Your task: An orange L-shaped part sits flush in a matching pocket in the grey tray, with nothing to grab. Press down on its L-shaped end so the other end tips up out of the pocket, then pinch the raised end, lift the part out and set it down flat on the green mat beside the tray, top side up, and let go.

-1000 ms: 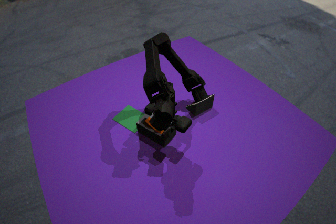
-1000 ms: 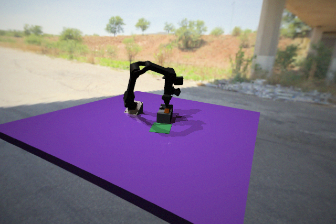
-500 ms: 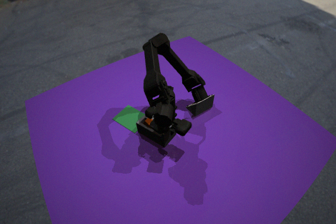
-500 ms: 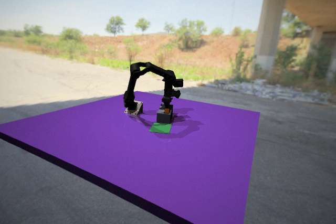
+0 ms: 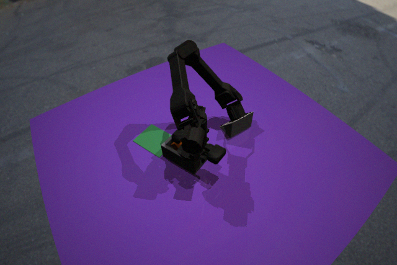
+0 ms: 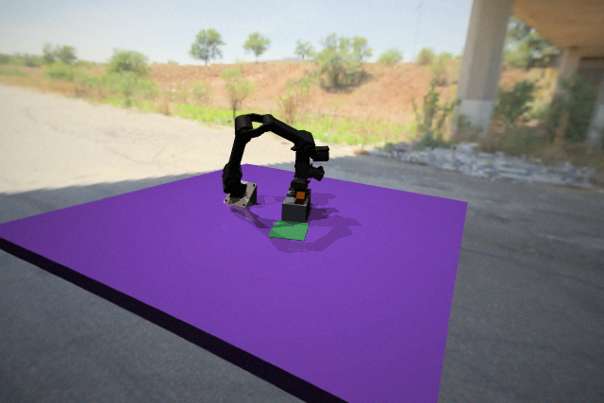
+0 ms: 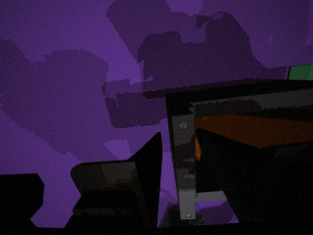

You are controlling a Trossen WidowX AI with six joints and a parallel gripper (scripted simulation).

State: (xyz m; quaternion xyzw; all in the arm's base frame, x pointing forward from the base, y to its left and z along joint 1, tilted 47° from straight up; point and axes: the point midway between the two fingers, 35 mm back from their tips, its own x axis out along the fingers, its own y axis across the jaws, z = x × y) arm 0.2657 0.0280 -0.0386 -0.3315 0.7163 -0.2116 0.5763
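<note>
Now: gripper tip 40 mm to the left of the orange L-shaped part. The rest, counted from my gripper tip: green mat (50 mm ahead, 220 mm to the right, 60 mm below).
</note>
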